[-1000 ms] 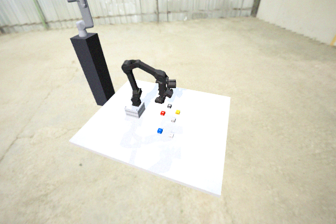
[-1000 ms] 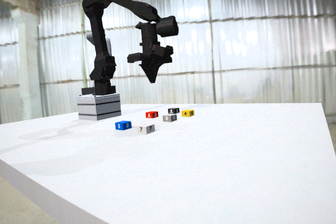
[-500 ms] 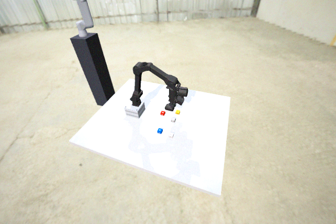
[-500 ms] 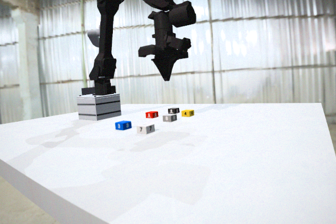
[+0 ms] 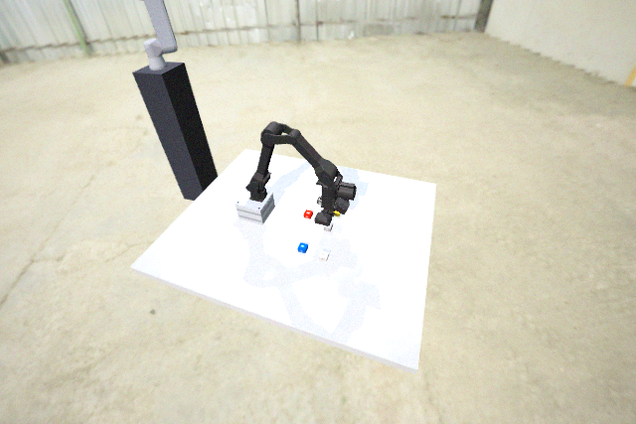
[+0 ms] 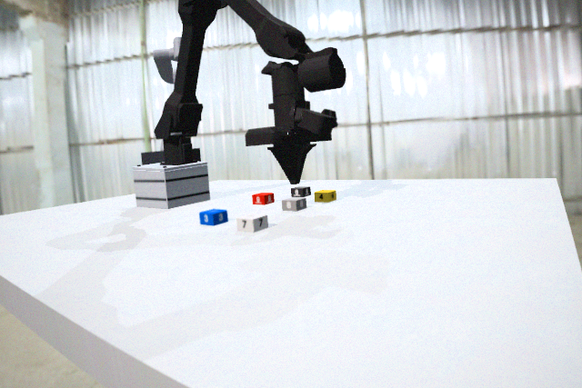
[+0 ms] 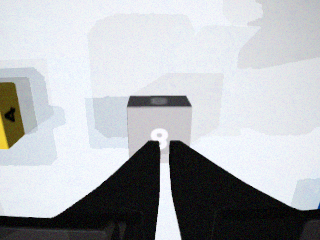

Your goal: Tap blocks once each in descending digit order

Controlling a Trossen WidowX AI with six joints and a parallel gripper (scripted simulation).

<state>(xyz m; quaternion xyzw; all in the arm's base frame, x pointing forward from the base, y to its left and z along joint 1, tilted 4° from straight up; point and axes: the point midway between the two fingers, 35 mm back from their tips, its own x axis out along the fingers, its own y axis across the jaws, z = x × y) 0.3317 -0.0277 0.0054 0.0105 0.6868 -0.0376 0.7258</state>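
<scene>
Now: the grey block marked 8 4 cm below my gripper tip and 1 cm behind it. Also, from my gripper tip: yellow 4 block: 10 cm to the left, 4 cm below, 1 cm ahead; then red block: 11 cm behind, 5 cm to the left, 4 cm below; then white block: 15 cm to the right, 4 cm below, 2 cm ahead.
</scene>
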